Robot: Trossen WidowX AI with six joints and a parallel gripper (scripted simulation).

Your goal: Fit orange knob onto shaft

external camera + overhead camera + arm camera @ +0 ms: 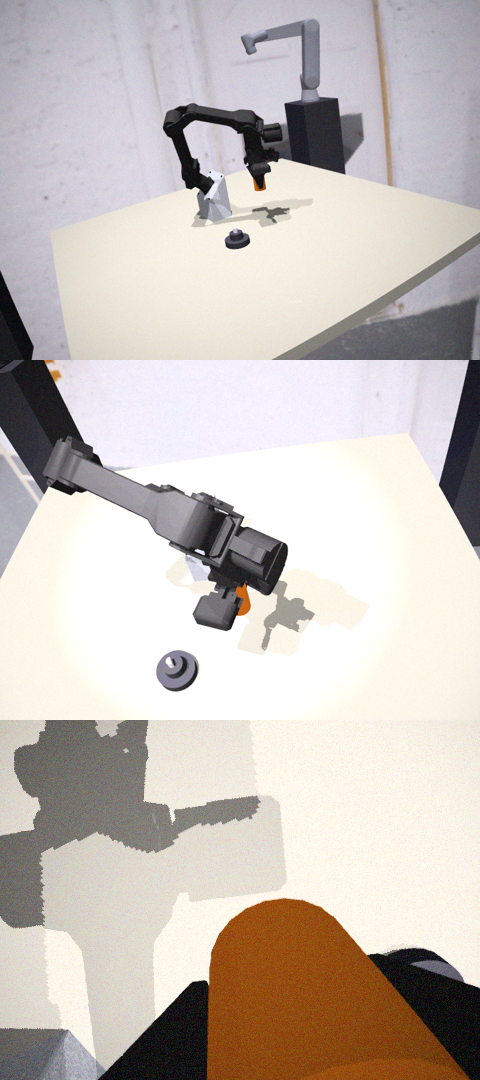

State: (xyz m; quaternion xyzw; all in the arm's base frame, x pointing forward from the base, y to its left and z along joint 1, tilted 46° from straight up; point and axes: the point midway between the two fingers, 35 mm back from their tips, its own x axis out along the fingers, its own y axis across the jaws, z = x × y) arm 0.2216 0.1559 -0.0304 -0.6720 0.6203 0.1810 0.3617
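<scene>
Now: the orange knob 30 mm above my gripper tip. Round my gripper tip: dark round pedestal (140 mm to the right, 110 mm below, 80 mm ahead).
</scene>
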